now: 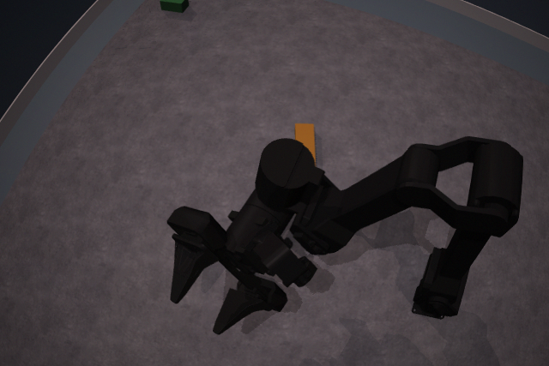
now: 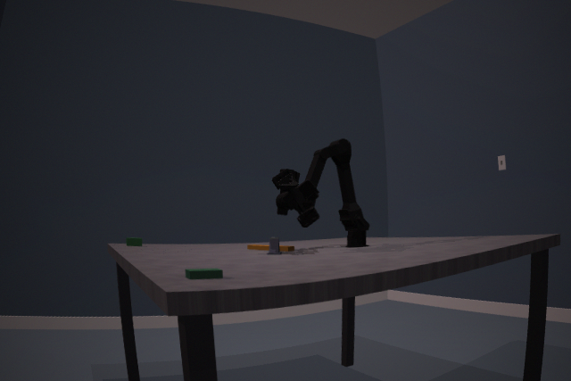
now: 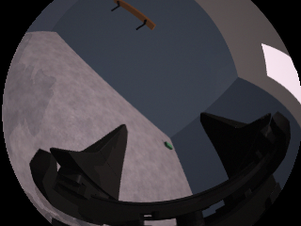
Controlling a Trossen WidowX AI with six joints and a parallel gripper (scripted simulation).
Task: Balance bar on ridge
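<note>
Now: the orange bar 4 cm behind my gripper tip, 32 cm to the right of it and 17 cm below it. Round my gripper tip: flat green block 42 cm ahead, 33 cm to the left, 17 cm below.
</note>
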